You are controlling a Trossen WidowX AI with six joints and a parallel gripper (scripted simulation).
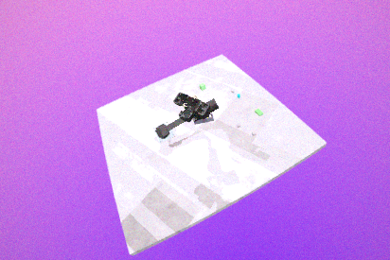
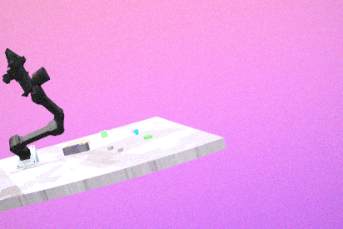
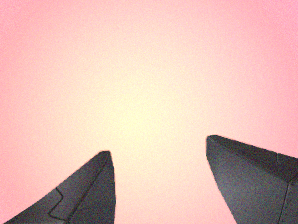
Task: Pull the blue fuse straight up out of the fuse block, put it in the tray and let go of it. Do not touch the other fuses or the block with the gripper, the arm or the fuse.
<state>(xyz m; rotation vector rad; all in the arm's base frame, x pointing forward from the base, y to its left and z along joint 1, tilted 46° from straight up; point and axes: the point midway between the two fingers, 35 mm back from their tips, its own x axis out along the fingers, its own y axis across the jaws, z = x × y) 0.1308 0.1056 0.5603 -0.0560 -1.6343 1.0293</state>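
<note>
Right now the blue fuse is 16 cm ahead of my gripper tip, 31 cm to the left of it and 52 cm below it. From my gripper tip the other things lie so: green fuse 12 cm ahead, 32 cm to the left, 52 cm below; red fuse 10 cm ahead, 33 cm to the left, 52 cm below; purple fuse 14 cm ahead, 31 cm to the left, 52 cm below.
</note>
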